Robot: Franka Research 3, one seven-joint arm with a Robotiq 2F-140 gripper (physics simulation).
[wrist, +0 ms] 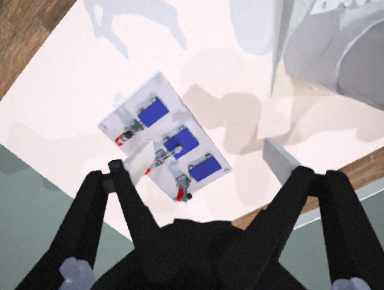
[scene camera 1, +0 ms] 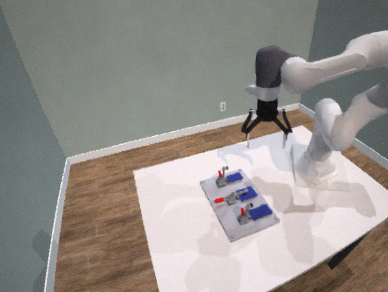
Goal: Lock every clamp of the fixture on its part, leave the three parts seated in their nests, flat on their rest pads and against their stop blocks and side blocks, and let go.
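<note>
Three blue parts lie on the grey fixture plate (scene camera 1: 232, 233) (wrist: 116, 121): back part (scene camera 1: 234, 177) (wrist: 152, 112), middle part (scene camera 1: 248, 193) (wrist: 182, 142), front part (scene camera 1: 260, 212) (wrist: 204, 168). The middle clamp (scene camera 1: 231, 198) (wrist: 161, 157) has its red handle laid flat outward and its arm over the middle part. The back clamp (scene camera 1: 221, 180) (wrist: 135, 126) and front clamp (scene camera 1: 244, 217) (wrist: 183, 183) stand with red handles upright and arms raised off their parts. Exact contact with pads and blocks is too small to tell. My gripper (scene camera 1: 266, 146) (wrist: 206, 148) is open and empty, high above the table behind the plate.
The fixture plate lies on the white table (scene camera 1: 172, 200) (wrist: 60, 105). The robot's base (scene camera 1: 317, 167) stands to the plate's right in the scene view. A wall outlet (scene camera 1: 223, 106) is on the back wall. Arm shadows fall across the table.
</note>
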